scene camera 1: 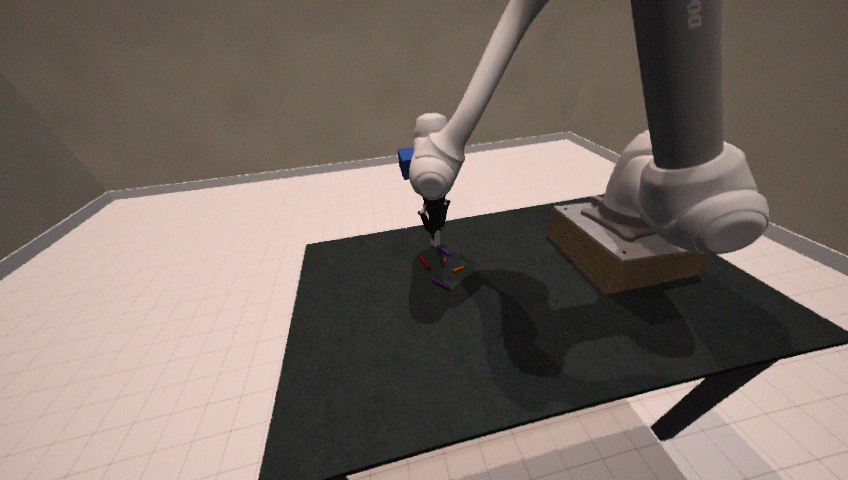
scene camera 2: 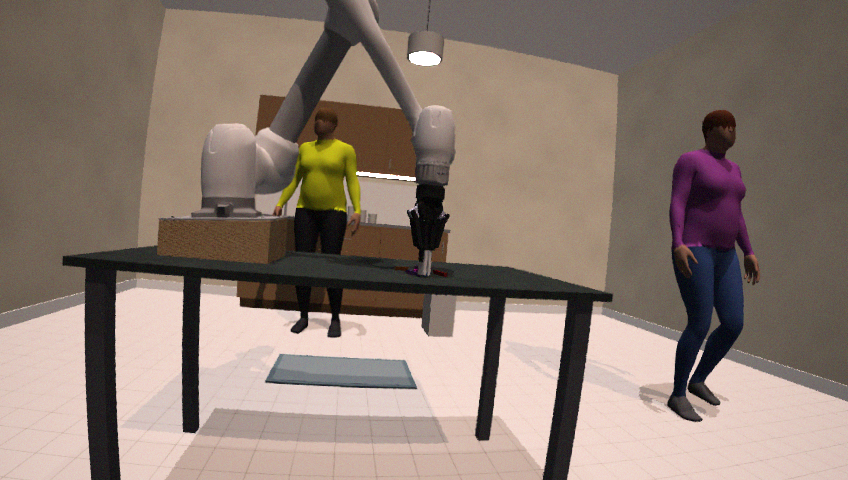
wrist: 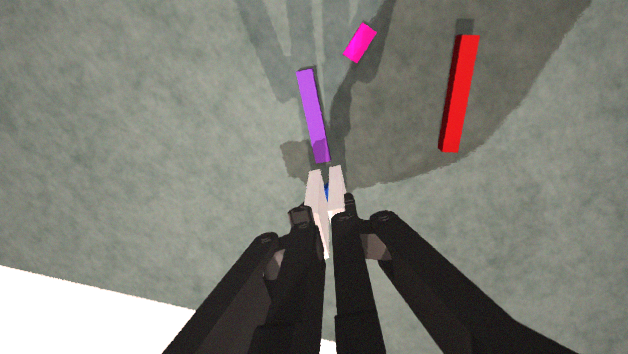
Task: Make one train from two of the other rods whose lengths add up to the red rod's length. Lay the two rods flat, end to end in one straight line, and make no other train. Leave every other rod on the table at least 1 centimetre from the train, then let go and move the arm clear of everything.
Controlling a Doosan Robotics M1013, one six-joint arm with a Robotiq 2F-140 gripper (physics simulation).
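Places are measured from the arm's base along level axes (x back, y right, z up), in millimetres.
Pixels of known places: gripper, fingertip midpoint: (scene camera 1: pixel 435 244) (scene camera 2: pixel 423 274) (wrist: pixel 328 185); arm's base, origin of the base link: (scene camera 1: pixel 623 221) (scene camera 2: pixel 228 216).
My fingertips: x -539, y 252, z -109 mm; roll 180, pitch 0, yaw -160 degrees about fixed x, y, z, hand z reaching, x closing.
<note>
Ahead of a thing's pixels: the offset from my fingertips to its top centre. Level surfaces: height alone.
My gripper (scene camera 1: pixel 435 242) (scene camera 2: pixel 424 272) (wrist: pixel 328 185) is shut on a blue rod {dx -2, dy +4, dz +6 mm} (wrist: pixel 326 192), mostly hidden between the pale fingertips. The fingertips are low over the table, close to the near end of a purple rod {dx +16, dy -46, dz +3 mm} (scene camera 1: pixel 444 251) (wrist: pixel 313 116). Whether the blue rod touches the table or the purple rod is hidden. A short magenta rod {dx -5, dy -94, dz +3 mm} (scene camera 1: pixel 444 259) (wrist: pixel 360 43) lies apart, beyond the purple rod's far end in the wrist view. The long red rod {dx -71, dy -71, dz +3 mm} (scene camera 1: pixel 423 261) (scene camera 2: pixel 440 273) (wrist: pixel 459 93) lies to the right there. An orange rod {dx +23, dy -149, dz +3 mm} (scene camera 1: pixel 457 269) (scene camera 2: pixel 401 268) and a second purple rod {dx -55, dy -187, dz +3 mm} (scene camera 1: pixel 440 284) lie apart.
The dark table {dz -7 mm} (scene camera 1: pixel 357 368) (scene camera 2: pixel 523 281) carries the arm's brown base block (scene camera 1: pixel 595 261) (scene camera 2: pixel 220 239). A table edge shows at the lower left in the wrist view. A blue box (scene camera 1: pixel 405 163) is behind the arm. Two people (scene camera 2: pixel 324 178) (scene camera 2: pixel 708 196) stand beyond the table.
</note>
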